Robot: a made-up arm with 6 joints.
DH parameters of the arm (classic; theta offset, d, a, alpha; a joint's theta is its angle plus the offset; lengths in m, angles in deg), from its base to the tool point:
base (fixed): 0 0.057 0 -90
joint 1: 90 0.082 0.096 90
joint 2: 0 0.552 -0.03 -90
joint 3: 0 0.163 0.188 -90
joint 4: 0 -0.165 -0.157 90
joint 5: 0 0.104 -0.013 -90
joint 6: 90 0.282 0.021 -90
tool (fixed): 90 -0.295 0 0
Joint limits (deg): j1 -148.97..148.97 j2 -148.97..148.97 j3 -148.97..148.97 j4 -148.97..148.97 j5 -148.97..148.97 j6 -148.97..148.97
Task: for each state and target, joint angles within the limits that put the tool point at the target. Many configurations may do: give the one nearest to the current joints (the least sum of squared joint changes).
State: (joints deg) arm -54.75 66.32 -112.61 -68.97 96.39 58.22
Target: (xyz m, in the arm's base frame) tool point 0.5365 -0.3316 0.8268
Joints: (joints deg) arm -64.73 63.58 -108.89 -101.52 105.25 70.49
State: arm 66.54 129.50 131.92 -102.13 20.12 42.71
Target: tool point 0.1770 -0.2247 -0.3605
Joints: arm 37.40 129.08 118.47 -92.22 23.37 35.83
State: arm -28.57 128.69 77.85 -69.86 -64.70 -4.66
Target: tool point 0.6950 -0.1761 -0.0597
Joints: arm 26.89 148.00 64.09 -91.44 -51.42 -28.05
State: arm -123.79 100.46 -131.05 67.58 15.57 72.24
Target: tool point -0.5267 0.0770 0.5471
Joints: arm -121.84 99.93 -140.38 82.80 25.46 50.97
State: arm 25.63 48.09 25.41 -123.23 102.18 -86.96
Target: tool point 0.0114 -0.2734 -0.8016
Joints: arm 61.50 14.14 14.29 -132.50 106.70 -94.42
